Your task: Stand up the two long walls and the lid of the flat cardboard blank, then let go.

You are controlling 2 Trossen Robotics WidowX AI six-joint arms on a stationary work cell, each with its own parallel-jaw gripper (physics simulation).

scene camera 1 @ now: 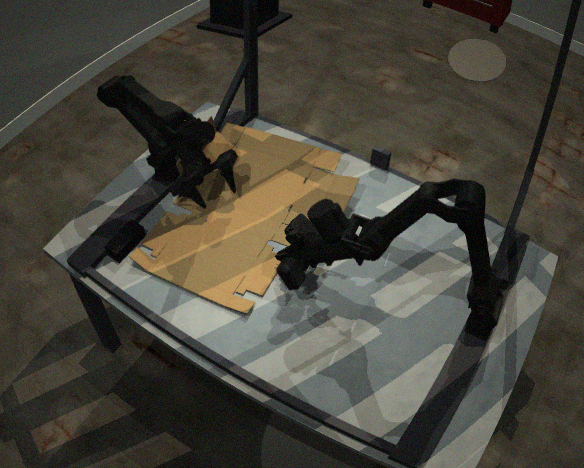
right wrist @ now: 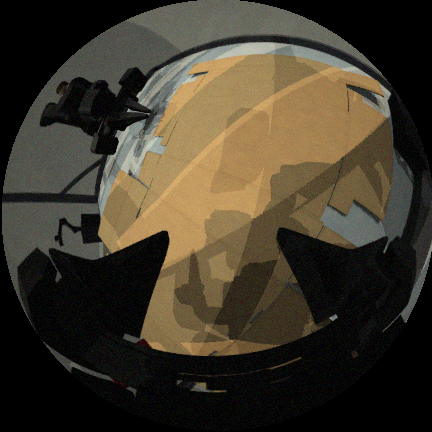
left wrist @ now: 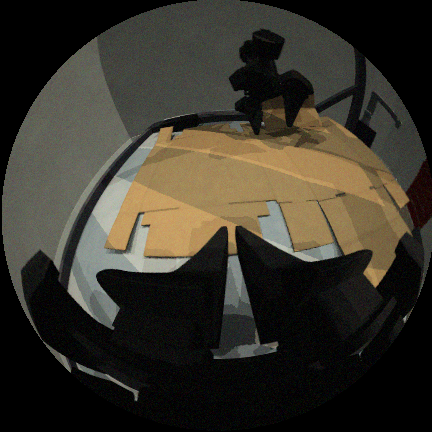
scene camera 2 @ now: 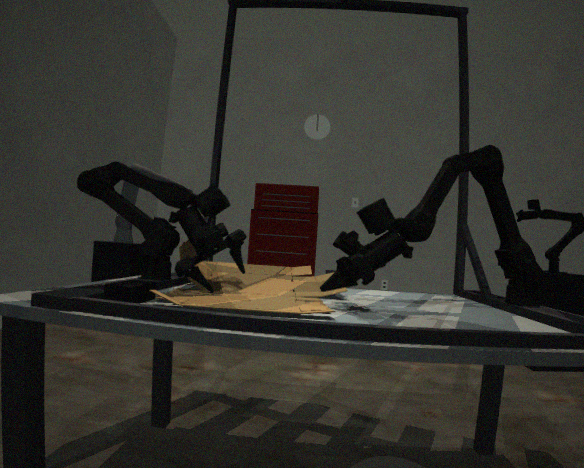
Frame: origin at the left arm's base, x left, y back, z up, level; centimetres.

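Where they show: left gripper, between the fingertips: (scene camera 1: 277,256) (right wrist: 148,113) (left wrist: 230,231) (scene camera 2: 320,289); right gripper, between the fingertips: (scene camera 1: 220,200) (right wrist: 224,234) (left wrist: 270,130) (scene camera 2: 228,282); left arm's base, origin of its link: (scene camera 1: 479,326) (scene camera 2: 521,304); right arm's base, origin of its link: (scene camera 1: 166,175) (scene camera 2: 154,278).
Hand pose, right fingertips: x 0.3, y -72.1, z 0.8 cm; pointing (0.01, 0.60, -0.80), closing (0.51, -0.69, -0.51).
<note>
Things, the pixels of their top centre, and the offset from my right fingertips. "*": a spot on its surface instead. Level surfaces: height alone.
- tan panel, a spot on its surface: (scene camera 2: 186,251) * dx -5.0, dy -13.1, dz +6.6 cm
- wall flap, a spot on its surface: (left wrist: 182,235) * dx +12.9, dy +21.5, dz -2.1 cm
- table top, height of its surface: dz -2.7 cm
- small dark block, centre of its top: (scene camera 1: 381,150) dx -37.2, dy +26.4, dz +3.0 cm
The tan cardboard blank (scene camera 1: 240,215) (scene camera 2: 270,291) (left wrist: 200,170) (right wrist: 250,140) lies mostly flat, some edges slightly raised. A tan panel (scene camera 2: 186,251) (left wrist: 302,102) stands up behind my right gripper; which part it is, I cannot tell. My left gripper (scene camera 1: 277,256) (scene camera 2: 323,289) (left wrist: 230,231) (right wrist: 148,113) is shut, tips almost together, low at the blank's near long side in the left wrist view. A wall flap (left wrist: 182,235) shows beyond its tips, with no cardboard plainly between them. My right gripper (scene camera 1: 219,199) (scene camera 2: 228,282) (left wrist: 270,130) (right wrist: 224,234) is open and empty above the blank.
The table top (scene camera 1: 320,360) has dark frame rails (scene camera 1: 240,360) along its edges. Upright posts (scene camera 1: 250,75) (scene camera 2: 463,100) rise at its sides. A small dark block (scene camera 1: 381,159) sits at the far edge. A red cabinet (scene camera 2: 284,235) stands beyond the table.
</note>
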